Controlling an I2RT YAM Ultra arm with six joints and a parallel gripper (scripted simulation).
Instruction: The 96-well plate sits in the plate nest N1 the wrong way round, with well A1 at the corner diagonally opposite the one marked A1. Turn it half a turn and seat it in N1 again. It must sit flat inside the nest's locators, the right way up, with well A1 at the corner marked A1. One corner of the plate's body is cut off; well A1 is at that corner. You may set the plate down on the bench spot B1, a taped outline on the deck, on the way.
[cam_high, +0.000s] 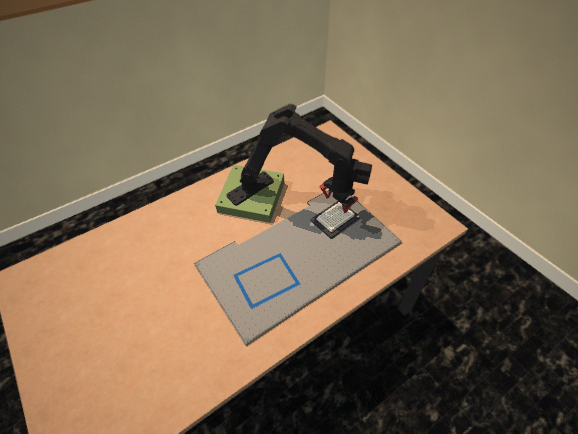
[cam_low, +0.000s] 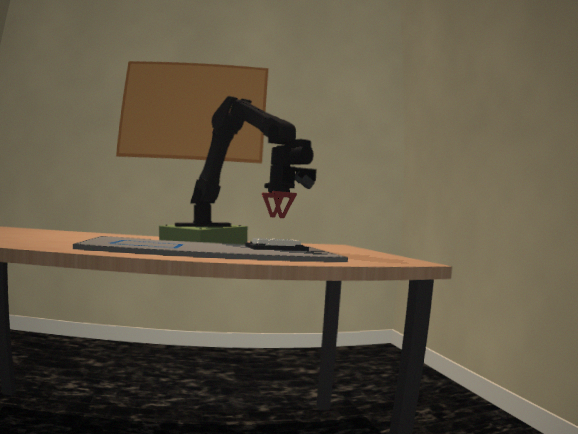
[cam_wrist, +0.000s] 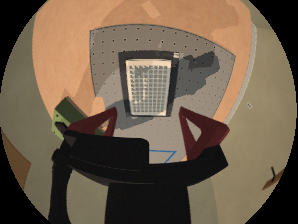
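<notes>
Now: hand 8 cm above the white 96-well plate. The rest, counted from my hand: black plate nest N1: 9 cm below.
</notes>
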